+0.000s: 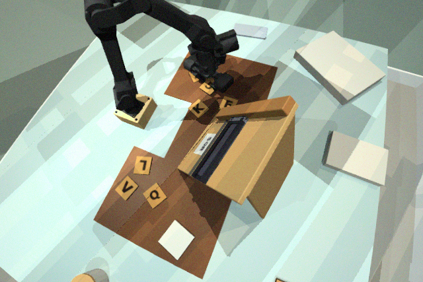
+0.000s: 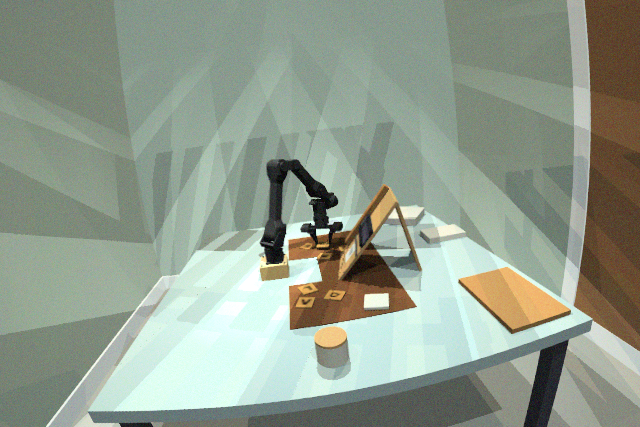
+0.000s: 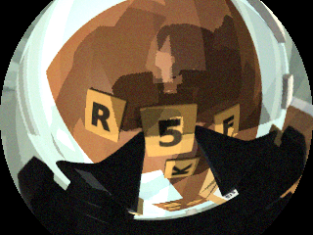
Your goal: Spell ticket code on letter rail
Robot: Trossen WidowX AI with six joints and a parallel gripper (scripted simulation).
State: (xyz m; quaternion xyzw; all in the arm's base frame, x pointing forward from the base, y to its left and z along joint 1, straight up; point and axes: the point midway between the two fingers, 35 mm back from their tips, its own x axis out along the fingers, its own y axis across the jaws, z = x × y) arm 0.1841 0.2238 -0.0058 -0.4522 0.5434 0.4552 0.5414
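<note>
Right now my gripper tip is 8 cm past the r tile, 3 cm to the right of it and 2 cm above it. Also, from my gripper tip: s tile (right at my gripper tip); then brown mat (20 cm to the right, 2 cm below, 2 cm ahead); then k tile (10 cm to the right, 2 cm below, 1 cm ahead).
</note>
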